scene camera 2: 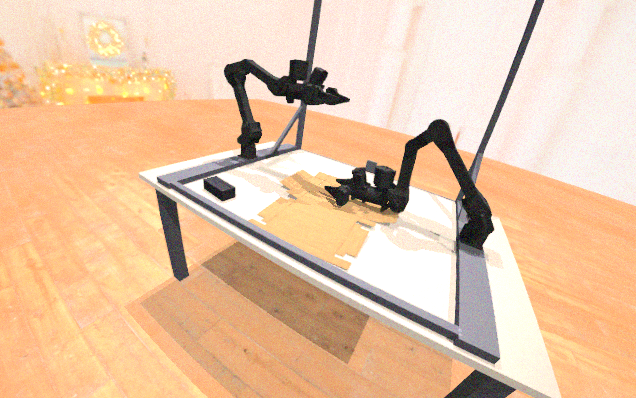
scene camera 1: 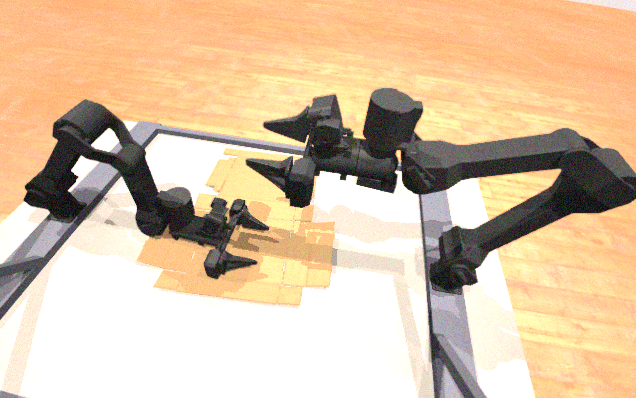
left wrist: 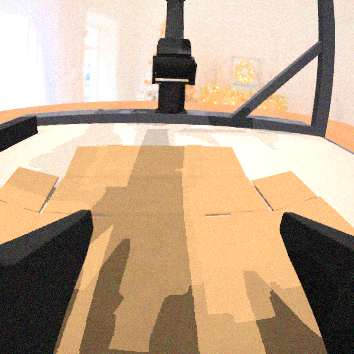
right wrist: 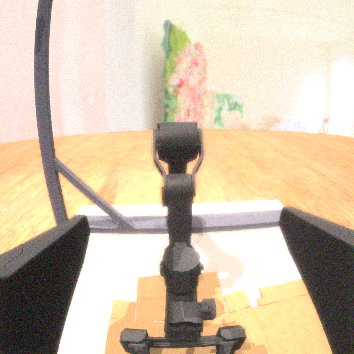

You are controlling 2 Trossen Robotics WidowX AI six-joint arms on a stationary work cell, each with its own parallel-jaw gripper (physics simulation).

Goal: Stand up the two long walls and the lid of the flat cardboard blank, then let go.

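Pixels of known places: left gripper, fingertip midpoint: (scene camera 2: 330, 183) (scene camera 1: 263, 245) (left wrist: 190, 222); right gripper, fingertip midpoint: (scene camera 2: 344, 100) (scene camera 1: 255, 142) (right wrist: 186, 222); left arm's base, link origin: (scene camera 2: 470, 241) (scene camera 1: 67, 211); right arm's base, link origin: (scene camera 2: 247, 156) (scene camera 1: 445, 279) (left wrist: 170, 111).
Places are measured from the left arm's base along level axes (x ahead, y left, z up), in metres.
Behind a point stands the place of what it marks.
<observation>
The cardboard blank (scene camera 1: 235, 182) {x 0.362, y 0.193, z -0.009 m} (scene camera 2: 310, 230) {x 0.419, y 0.265, z -0.014 m} (left wrist: 220, 190) {x 0.586, y -0.038, z -0.015 m} (right wrist: 285, 310) {x 0.359, y 0.203, z -0.010 m} lies flat on the white table, its panels and small flaps spread out. My left gripper (scene camera 1: 262, 245) {x 0.501, y -0.002, z 0.014 m} (scene camera 2: 332, 184) {x 0.501, y -0.002, z 0.014 m} (left wrist: 190, 222) {x 0.501, y -0.002, z 0.014 m} is open and empty, low over the blank, with its shadow on the cardboard. Whether its fingertips touch the cardboard I cannot tell. My right gripper (scene camera 1: 256, 142) {x 0.509, y -0.004, z 0.307 m} (scene camera 2: 347, 100) {x 0.509, y -0.004, z 0.307 m} is open and empty, held high above the table. In scene camera 1 the arms hide parts of the blank.
The white table (scene camera 1: 200, 350) {x 0.441, y -0.231, z -0.019 m} has a grey frame rail (scene camera 1: 225, 137) {x 0.268, y 0.367, z 0.001 m} around it. A black block (scene camera 2: 219, 188) {x 0.721, y 0.313, z 0.016 m} (left wrist: 15, 132) {x 0.739, y 0.265, z 0.000 m} lies near one corner of the table, apart from the blank. Grey upright posts (scene camera 2: 505, 95) {x 0.027, y -0.340, z 0.441 m} (left wrist: 325, 75) {x 0.875, y -0.355, z 0.131 m} rise from the frame.
</observation>
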